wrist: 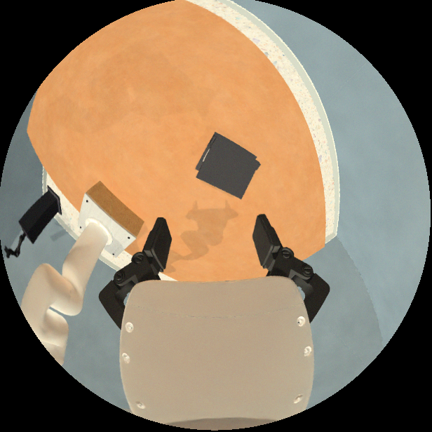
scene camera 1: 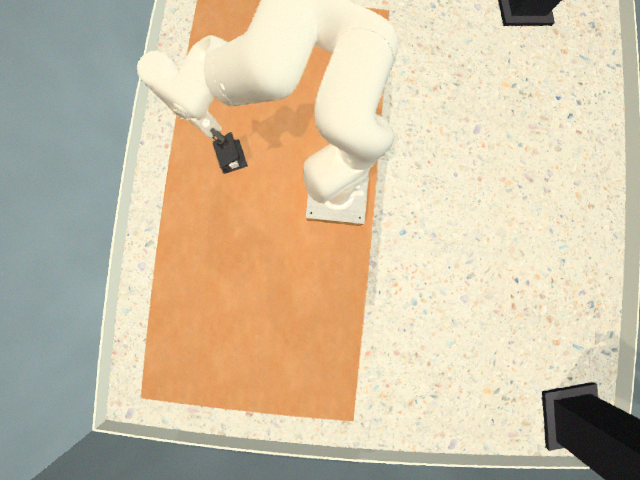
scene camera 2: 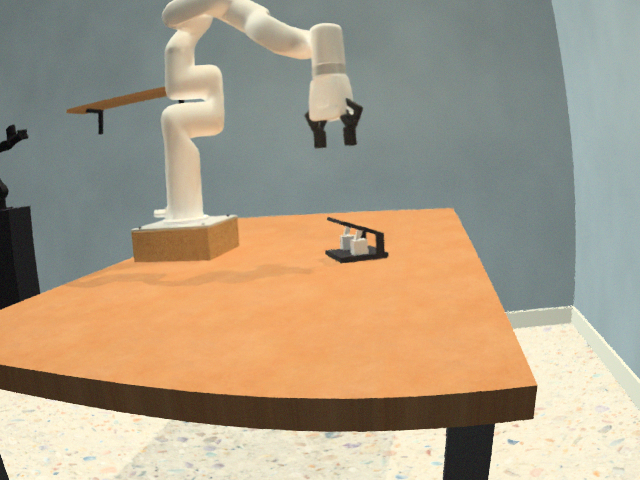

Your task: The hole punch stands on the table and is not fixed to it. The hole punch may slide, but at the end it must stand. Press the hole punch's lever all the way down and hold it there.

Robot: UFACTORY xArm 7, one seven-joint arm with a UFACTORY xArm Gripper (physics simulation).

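Frame: origin at the arm's base, x ahead, y left, z up, level; millimetres.
Seen in the pictures: gripper, fingertip midpoint: point(scene camera 1: 214, 135) point(scene camera 2: 335, 146); arm's base, link origin: point(scene camera 2: 186, 221).
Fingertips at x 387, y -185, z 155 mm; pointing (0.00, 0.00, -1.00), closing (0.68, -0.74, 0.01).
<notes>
Offsets run from my fingertips to a thing's middle. "pt": to the spot under its first point. Level surfaces: height alone.
The black hole punch {pt dx -10, dy +1, dz -226 mm} point(scene camera 1: 240, 162) point(scene camera 2: 342, 256) stands upright on the orange table {dz -239 mm} point(scene camera 1: 248, 310) point(scene camera 2: 289, 330) point(wrist: 115, 100). Its flat black lever {dx +28, dy -31, dz -174 mm} point(scene camera 1: 225, 149) point(scene camera 2: 356, 225) point(wrist: 230, 167) is raised. In scene camera 2 the lever slopes up from the hinge post at the right to its free end at the left, above two pale punch blocks {pt dx +30, dy -85, dz -209 mm} point(scene camera 2: 358, 246). The wrist view shows the lever from above, beyond the fingertips, with most of the base hidden. My gripper point(scene camera 1: 217, 136) point(scene camera 2: 334, 145) point(wrist: 211, 226) is open and empty, pointing down, high above the hole punch and touching nothing.
The arm's mounting block point(scene camera 1: 334, 214) point(scene camera 2: 170, 245) point(wrist: 115, 210) stands on the table, left of the hole punch in scene camera 2. A wooden shelf point(scene camera 2: 124, 99) is on the wall behind the arm. A dark pedestal point(scene camera 2: 18, 253) point(wrist: 40, 215) stands off the table.
</notes>
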